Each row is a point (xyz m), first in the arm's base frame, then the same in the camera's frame.
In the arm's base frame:
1: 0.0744 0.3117 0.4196
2: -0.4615 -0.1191 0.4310
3: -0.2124 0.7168 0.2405
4: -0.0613 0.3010 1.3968
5: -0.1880 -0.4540 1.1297
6: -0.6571 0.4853 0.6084
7: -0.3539 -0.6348 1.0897
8: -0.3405 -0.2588 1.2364
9: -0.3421 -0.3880 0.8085
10: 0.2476 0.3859 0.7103
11: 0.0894 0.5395 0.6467
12: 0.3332 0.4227 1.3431
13: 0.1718 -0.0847 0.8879
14: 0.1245 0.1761 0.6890
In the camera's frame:
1: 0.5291 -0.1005 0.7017
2: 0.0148 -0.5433 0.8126
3: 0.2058 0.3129 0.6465
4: 0.6596 -0.2083 1.6737
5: 0.4644 -0.9370 1.3766
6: -0.1249 0.0363 1.0947
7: 0.2934 -1.1171 1.3645
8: 0.3464 -0.7567 1.5388
9: 0.2302 -0.8442 1.1162
10: 0.7739 -0.0503 0.9417
11: 0.6048 0.1048 0.9380
12: 1.0256 -0.0724 1.5293
13: 0.7473 -0.5375 1.0855
14: 0.6491 -0.2601 0.9332

